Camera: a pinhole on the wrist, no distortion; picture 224 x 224 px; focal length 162.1 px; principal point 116.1 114.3 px. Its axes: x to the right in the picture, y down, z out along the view. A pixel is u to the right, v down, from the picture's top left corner.
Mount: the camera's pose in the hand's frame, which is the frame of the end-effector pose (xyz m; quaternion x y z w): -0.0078 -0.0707 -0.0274 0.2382 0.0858 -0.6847 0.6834
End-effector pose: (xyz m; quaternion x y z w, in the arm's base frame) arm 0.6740 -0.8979 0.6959 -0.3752 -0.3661 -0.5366 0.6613
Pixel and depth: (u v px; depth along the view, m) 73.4 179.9 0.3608
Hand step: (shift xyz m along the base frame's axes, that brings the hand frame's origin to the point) -0.1713 0.2741 0.2265
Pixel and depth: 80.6 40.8 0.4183
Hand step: -0.2338 0.4013 -0.0832
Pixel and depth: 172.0 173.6 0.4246
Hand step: -0.4072 0.1920 0.2359
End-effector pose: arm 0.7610 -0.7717 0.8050 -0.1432 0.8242 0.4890 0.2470
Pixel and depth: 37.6 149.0 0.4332
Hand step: 0.1764 0.3673 -0.2338
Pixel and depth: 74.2 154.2 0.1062
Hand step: 0.0721 0.0271 -0.0995
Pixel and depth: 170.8 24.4 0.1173
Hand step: 0.1643 -0.0365 -0.0799
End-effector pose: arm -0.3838 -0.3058 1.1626 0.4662 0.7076 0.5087 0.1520
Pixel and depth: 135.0 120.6 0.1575
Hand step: 0.0092 0.0245 -0.1892
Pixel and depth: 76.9 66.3 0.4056
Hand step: 0.2700 0.0171 -0.3408
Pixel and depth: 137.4 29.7 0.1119
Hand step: 0.0150 -0.0477 -0.1576
